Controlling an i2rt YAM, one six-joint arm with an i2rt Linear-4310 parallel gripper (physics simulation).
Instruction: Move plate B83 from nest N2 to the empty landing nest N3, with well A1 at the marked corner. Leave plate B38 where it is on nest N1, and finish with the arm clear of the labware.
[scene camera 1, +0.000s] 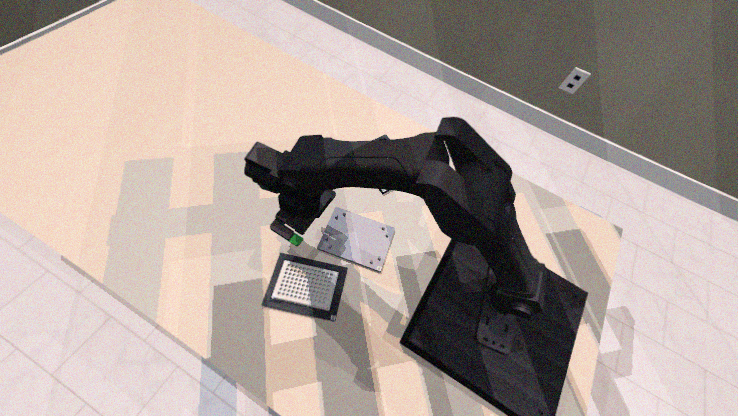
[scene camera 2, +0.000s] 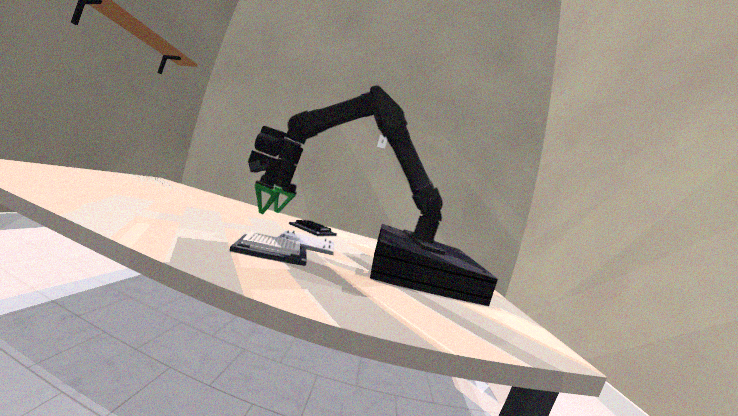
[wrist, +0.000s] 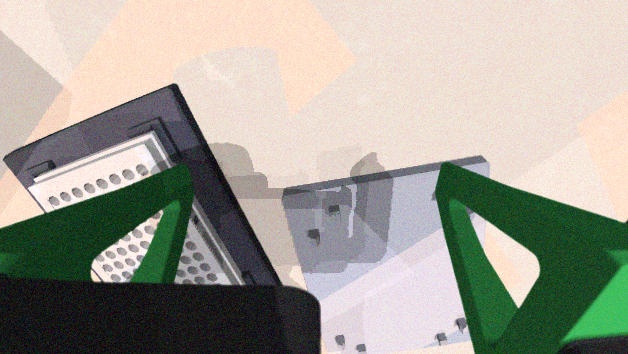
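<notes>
A white 96-well plate (scene camera 1: 304, 284) (scene camera 2: 271, 241) (wrist: 95, 172) lies flat on a dark nest (scene camera 1: 339, 289) (scene camera 2: 268, 256) (wrist: 115, 120). Beside it is an empty light-grey nest (scene camera 1: 361, 237) (scene camera 2: 316, 242) (wrist: 375, 300) with small dark posts; a small pale tag marks its corner in scene camera 1. A black plate (scene camera 2: 312, 226) sits low on another dark nest at the back, mostly hidden by the arm in scene camera 1. Plate and nest names cannot be read. My gripper (scene camera 2: 270, 211) (wrist: 314, 177) is open and empty, above the labware; in the wrist view one finger overlaps the white plate.
The arm's black base box (scene camera 1: 439, 330) (scene camera 2: 434, 273) stands to the right of the nests. The arm arches over the back of the nests. The table's near edge (scene camera 2: 310, 322) runs in front of them. A wall shelf (scene camera 2: 139, 31) is high at the upper left.
</notes>
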